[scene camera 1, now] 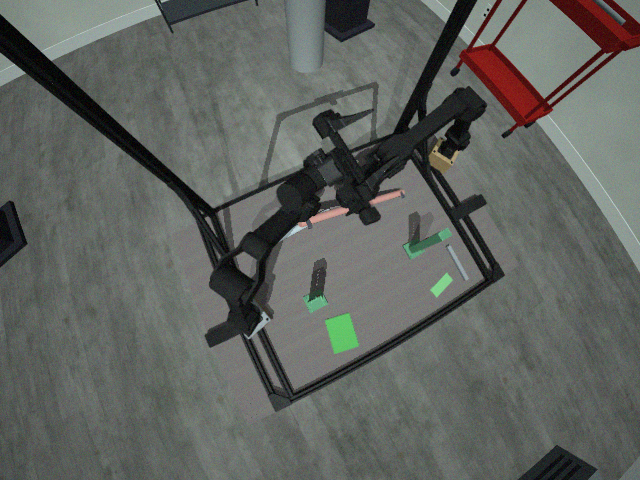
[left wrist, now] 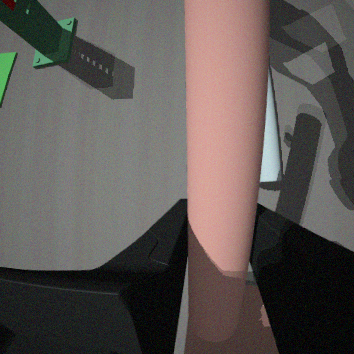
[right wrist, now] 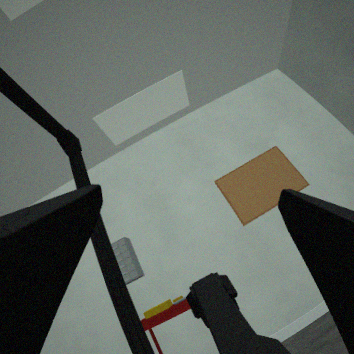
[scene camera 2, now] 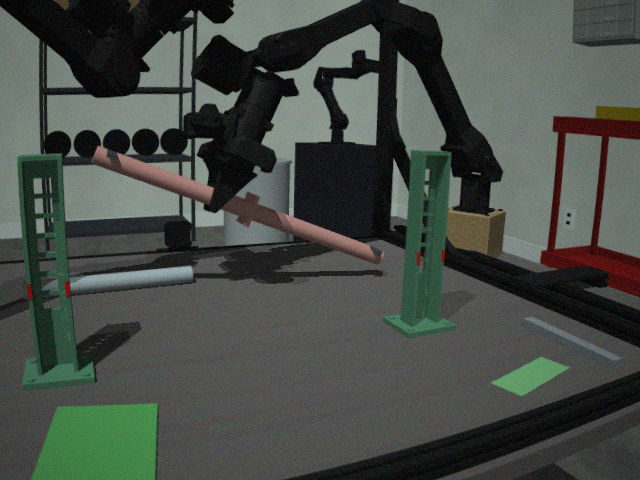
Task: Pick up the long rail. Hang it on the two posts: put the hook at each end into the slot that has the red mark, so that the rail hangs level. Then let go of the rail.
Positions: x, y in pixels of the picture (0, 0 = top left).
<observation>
my left gripper: holds a long pink rail
my right gripper: open, holds nothing
a short grey bar [scene camera 2: 587, 349]: on the table
</observation>
